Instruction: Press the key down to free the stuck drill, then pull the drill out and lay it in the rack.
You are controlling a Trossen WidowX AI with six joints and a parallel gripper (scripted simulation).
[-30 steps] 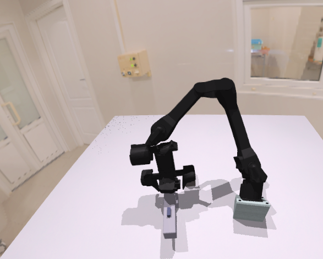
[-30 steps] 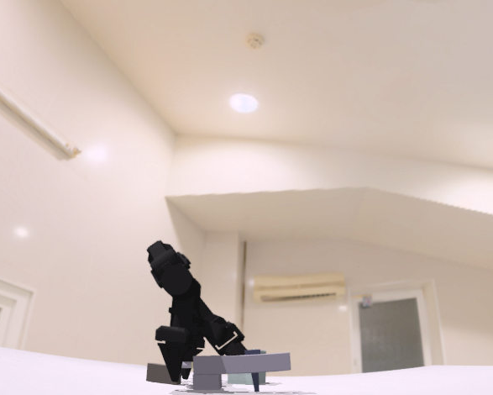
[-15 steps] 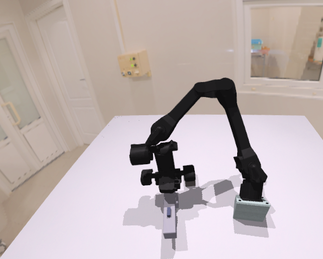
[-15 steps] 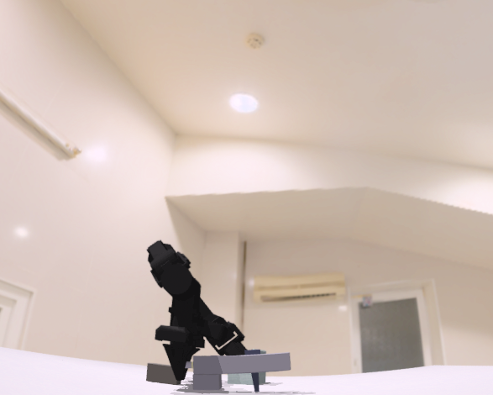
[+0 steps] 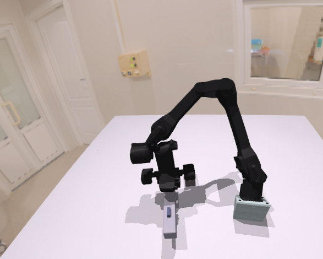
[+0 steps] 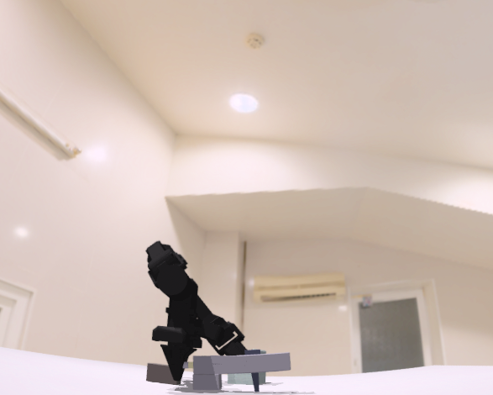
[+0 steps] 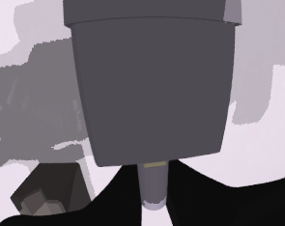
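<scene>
Now: gripper tip 50 mm to the right of the drill, 40 mm below it and 10 mm past it. From my gripper tip the other things lie so: housing: 110 mm to the left, 30 mm behind, 30 mm above; then rack: 70 mm to the right, 60 mm behind, 10 mm above; then blue key: 140 mm to the left, 40 mm behind, 40 mm above.
</scene>
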